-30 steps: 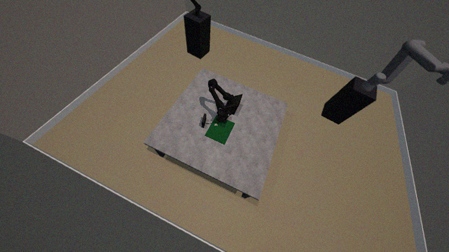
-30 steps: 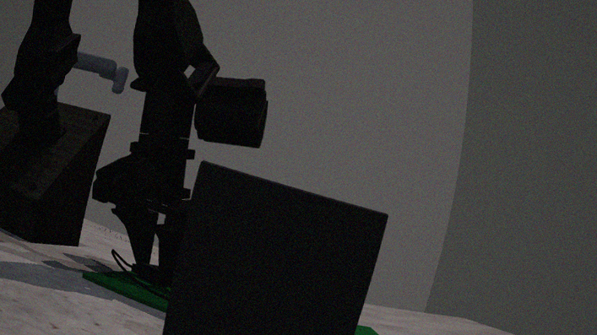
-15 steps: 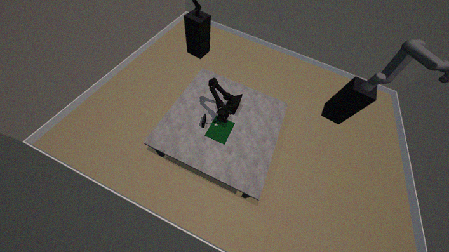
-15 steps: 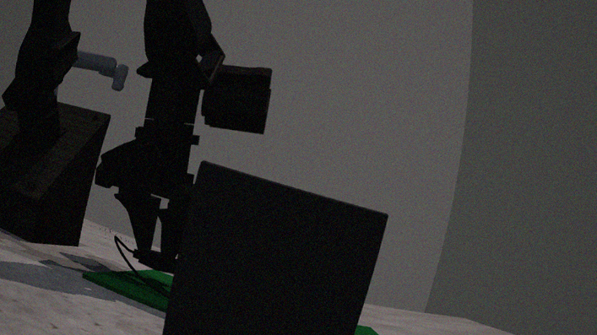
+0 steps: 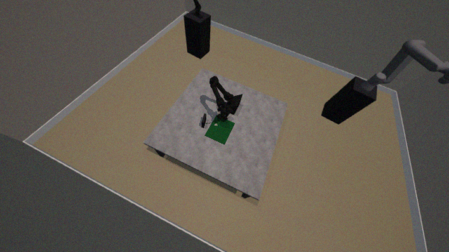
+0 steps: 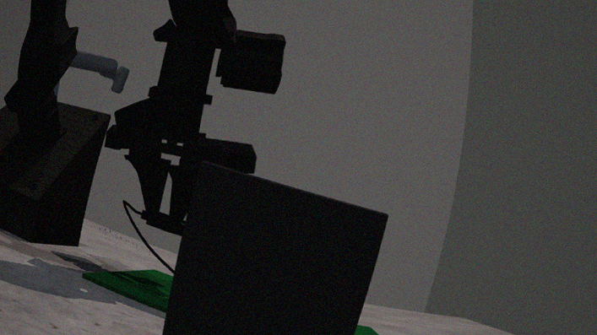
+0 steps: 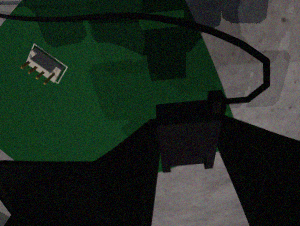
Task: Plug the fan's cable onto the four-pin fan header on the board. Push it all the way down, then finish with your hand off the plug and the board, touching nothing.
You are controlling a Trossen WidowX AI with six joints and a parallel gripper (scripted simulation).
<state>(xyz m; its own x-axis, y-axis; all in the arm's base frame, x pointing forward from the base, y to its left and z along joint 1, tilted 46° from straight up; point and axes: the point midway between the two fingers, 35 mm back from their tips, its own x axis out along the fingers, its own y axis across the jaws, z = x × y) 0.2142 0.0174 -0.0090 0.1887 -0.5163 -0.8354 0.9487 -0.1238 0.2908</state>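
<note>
My gripper tip is 12 cm short of the green board, 1 cm to the right of it and 8 cm above it. From my gripper tip the other things lie so: fan header: 10 cm ahead, 6 cm to the right, 7 cm below; then fan: 15 cm ahead, 17 cm to the right, 1 cm below; then dark fan plug: 1 cm to the left.
</note>
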